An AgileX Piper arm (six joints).
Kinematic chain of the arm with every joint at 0, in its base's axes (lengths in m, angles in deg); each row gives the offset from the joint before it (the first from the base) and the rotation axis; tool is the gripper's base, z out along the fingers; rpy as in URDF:
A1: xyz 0 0 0.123 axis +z
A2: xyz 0 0 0 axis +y
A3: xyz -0.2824 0 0.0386 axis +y
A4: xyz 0.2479 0 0.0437 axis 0.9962 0 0.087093
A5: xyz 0 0 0 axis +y
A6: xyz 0.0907 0 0.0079 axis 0.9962 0 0.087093
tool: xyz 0 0 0 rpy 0 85.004 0
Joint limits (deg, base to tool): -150..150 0..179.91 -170..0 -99.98..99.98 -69.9..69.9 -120..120
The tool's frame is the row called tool.
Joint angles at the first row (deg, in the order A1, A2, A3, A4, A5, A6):
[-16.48, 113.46, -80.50, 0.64, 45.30, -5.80]
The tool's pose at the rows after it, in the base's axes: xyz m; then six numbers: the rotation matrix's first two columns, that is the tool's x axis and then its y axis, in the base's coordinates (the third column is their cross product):
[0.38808 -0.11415 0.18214 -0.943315 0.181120 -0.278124 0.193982 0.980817 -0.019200]
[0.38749 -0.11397 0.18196 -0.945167 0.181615 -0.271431 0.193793 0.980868 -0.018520]
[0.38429 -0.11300 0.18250 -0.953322 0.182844 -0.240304 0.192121 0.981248 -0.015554]
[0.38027 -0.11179 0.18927 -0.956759 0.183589 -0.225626 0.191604 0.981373 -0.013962]
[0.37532 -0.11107 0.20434 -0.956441 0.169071 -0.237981 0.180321 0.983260 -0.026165]
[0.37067 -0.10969 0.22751 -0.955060 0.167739 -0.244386 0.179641 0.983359 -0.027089]
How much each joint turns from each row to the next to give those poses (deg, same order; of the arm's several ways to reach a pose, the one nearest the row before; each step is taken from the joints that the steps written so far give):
[-0.01, -0.17, 0.00, -0.06, 0.72, 0.00]
[0.00, 0.00, 0.01, 0.00, 0.40, 0.00]
[0.00, -0.19, -0.01, 0.00, 2.05, -0.05]
[0.00, -1.08, 0.01, 0.00, 1.95, 0.00]
[0.00, -2.22, -0.08, -0.58, 1.50, -0.42]
[0.01, -2.44, -1.76, 0.00, 3.82, -0.05]

